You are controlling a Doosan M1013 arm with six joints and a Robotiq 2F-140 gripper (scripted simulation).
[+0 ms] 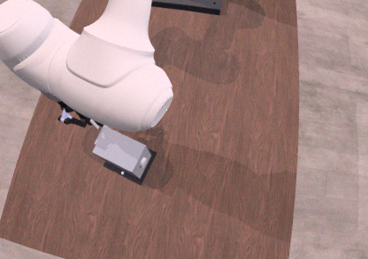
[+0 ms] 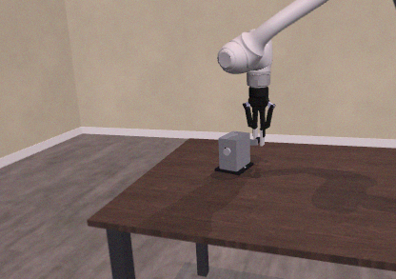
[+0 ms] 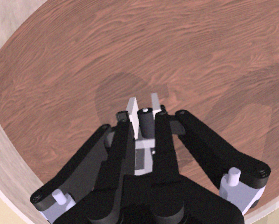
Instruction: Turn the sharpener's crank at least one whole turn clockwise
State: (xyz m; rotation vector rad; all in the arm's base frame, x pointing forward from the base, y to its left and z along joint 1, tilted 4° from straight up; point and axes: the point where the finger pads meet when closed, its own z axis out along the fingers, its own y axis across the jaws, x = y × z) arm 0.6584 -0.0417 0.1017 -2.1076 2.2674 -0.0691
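Right now the dark crank knob is 2 cm to the left of my hand and 1 cm below it.
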